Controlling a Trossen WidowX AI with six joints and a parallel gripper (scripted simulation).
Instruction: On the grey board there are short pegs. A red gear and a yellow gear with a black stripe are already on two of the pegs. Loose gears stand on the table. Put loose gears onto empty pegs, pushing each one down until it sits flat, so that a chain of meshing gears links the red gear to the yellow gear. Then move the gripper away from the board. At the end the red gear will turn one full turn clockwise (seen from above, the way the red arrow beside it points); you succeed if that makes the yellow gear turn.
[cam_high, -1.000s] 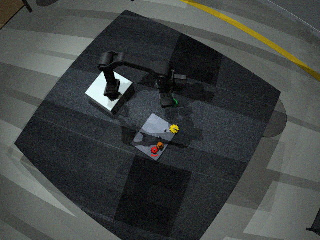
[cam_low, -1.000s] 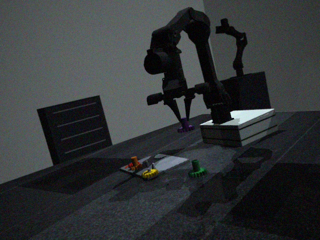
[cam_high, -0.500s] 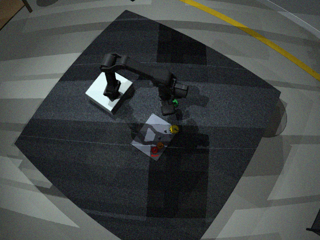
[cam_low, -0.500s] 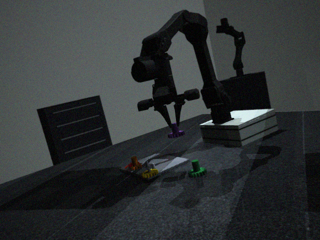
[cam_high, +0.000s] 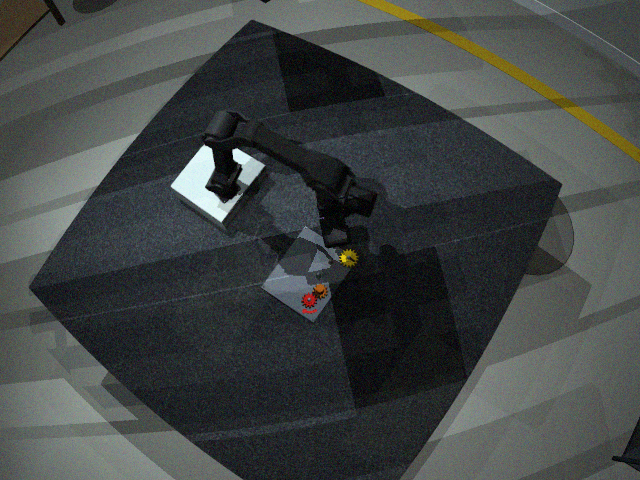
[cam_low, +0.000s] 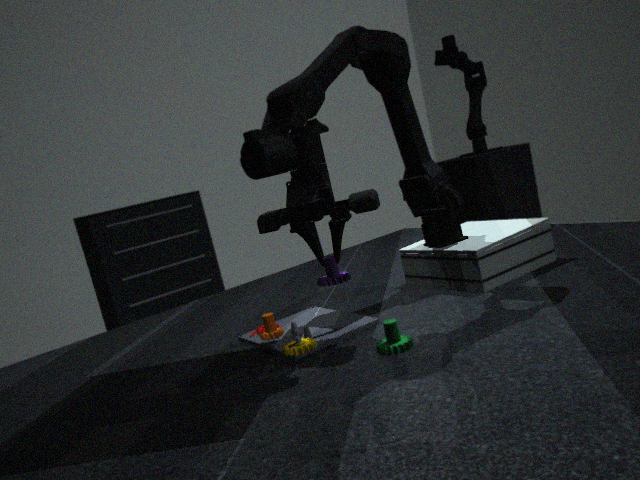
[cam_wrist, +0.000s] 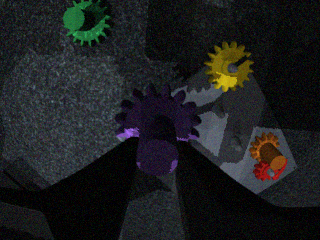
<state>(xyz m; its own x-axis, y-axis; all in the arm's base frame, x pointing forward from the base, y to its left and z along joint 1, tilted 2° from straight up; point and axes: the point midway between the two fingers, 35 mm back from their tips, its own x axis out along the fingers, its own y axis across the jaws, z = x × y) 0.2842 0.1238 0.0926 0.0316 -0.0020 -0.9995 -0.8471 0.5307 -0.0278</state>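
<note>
My gripper tip is now 9 cm short of the orange gear, 13 cm to the left of it and 10 cm above it. From my gripper tip the other things lie so: purple gear: 1 cm below; yellow gear: 8 cm ahead, 1 cm to the right, 11 cm below; green gear: 3 cm behind, 10 cm to the left, 11 cm below.
</note>
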